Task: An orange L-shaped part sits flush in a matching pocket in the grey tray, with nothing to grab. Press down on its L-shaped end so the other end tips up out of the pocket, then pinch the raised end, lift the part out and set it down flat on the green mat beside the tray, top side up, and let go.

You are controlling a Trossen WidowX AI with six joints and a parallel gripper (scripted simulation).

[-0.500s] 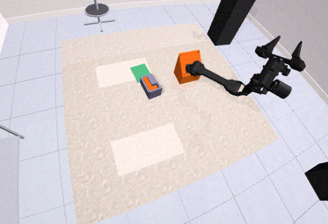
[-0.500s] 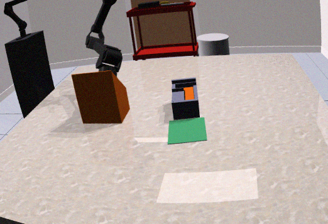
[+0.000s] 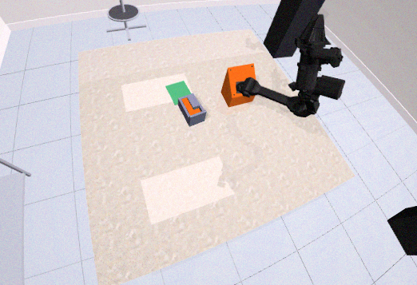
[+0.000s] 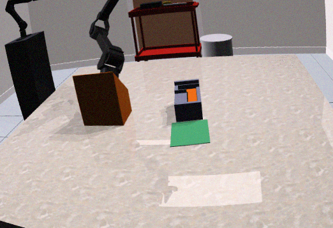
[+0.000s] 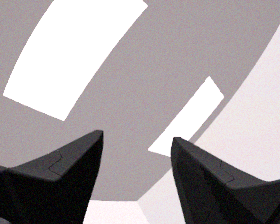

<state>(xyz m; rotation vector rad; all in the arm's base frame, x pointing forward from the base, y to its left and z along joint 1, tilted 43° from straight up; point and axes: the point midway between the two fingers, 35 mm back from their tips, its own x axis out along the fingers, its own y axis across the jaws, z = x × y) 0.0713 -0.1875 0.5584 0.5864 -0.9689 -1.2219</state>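
My gripper tip is now 240 mm short of the orange L-shaped part, 190 mm to the left of it and 640 mm above it. Also, from my gripper tip: green mat (270 mm ahead, 350 mm to the right, 700 mm below).
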